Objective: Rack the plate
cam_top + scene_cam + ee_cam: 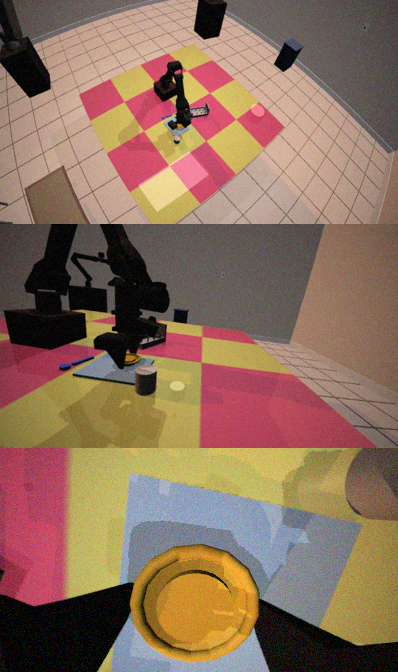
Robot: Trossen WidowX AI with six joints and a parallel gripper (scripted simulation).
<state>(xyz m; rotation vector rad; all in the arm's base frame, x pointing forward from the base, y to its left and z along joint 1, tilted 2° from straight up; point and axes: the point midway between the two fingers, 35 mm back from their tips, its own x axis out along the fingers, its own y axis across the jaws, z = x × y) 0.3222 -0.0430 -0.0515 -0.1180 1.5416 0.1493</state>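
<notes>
Now: the blue mat 2 cm to the right of my gripper tip and 1 cm behind it. Also, from my gripper tip: yellow plate 1 cm above; dish rack 19 cm to the left, 4 cm behind, 2 cm above; blue utensil 12 cm behind, 5 cm to the right.
</notes>
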